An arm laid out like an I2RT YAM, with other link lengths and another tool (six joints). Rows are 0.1 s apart.
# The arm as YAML. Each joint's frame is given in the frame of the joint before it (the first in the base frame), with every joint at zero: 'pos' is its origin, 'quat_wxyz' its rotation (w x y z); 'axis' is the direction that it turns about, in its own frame. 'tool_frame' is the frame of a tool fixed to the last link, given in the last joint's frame.
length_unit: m
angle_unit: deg
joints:
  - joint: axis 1
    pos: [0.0, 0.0, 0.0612]
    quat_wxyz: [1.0, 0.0, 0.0, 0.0]
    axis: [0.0, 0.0, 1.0]
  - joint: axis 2
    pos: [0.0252, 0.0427, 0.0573]
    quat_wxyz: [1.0, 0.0, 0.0, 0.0]
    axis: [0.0, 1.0, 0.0]
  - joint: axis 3
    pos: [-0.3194, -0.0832, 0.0]
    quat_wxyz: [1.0, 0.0, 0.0, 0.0]
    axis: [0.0, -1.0, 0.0]
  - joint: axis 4
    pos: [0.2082, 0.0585, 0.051]
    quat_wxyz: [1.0, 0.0, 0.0, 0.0]
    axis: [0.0, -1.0, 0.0]
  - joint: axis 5
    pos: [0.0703, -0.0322, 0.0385]
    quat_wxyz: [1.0, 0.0, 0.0, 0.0]
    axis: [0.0, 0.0, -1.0]
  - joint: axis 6
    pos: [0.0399, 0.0, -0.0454]
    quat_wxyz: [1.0, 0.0, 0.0, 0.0]
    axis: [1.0, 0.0, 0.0]
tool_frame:
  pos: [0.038, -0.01, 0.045]
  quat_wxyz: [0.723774, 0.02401, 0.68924, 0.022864]
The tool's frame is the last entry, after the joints.
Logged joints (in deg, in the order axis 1, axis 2, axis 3, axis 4, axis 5, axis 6), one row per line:
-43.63 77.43 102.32 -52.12 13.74 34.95
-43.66 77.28 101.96 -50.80 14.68 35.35
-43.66 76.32 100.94 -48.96 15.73 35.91
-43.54 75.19 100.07 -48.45 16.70 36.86
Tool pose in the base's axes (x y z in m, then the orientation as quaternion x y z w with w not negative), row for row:
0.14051 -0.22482 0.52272 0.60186 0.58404 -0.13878 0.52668
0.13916 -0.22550 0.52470 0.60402 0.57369 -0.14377 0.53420
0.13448 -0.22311 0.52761 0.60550 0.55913 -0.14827 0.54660
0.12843 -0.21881 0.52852 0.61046 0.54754 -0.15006 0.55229
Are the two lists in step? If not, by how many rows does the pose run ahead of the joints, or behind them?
They are in step.
